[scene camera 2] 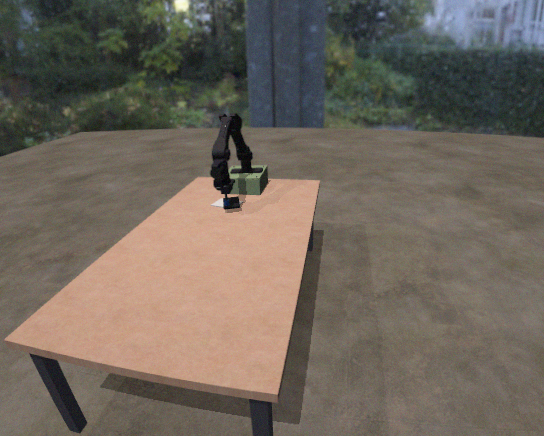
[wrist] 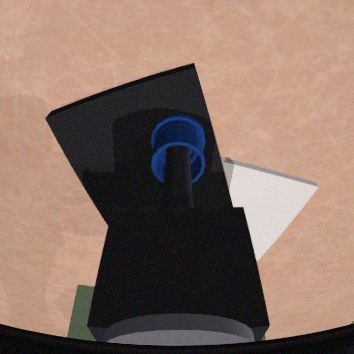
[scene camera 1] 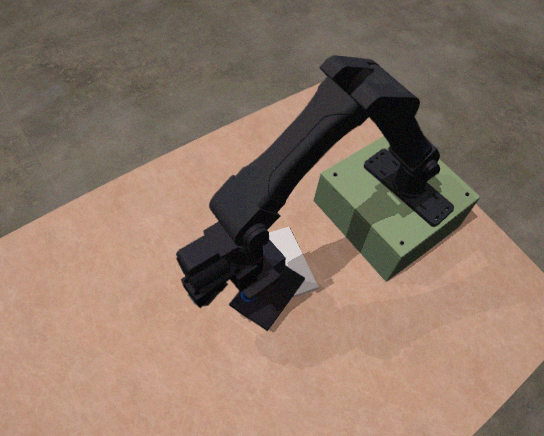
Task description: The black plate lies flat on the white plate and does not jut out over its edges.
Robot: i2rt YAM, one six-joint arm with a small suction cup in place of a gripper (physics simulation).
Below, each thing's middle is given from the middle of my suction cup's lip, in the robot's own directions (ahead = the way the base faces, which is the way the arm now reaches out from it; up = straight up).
Right now the white plate (scene camera 1: pixel 283 239) is 10 cm behind my suction cup, 4 cm below it and 2 cm to the right of it. Round my suction cup: black plate (scene camera 1: pixel 264 310): 3 cm behind, 2 cm to the left, 1 cm below.
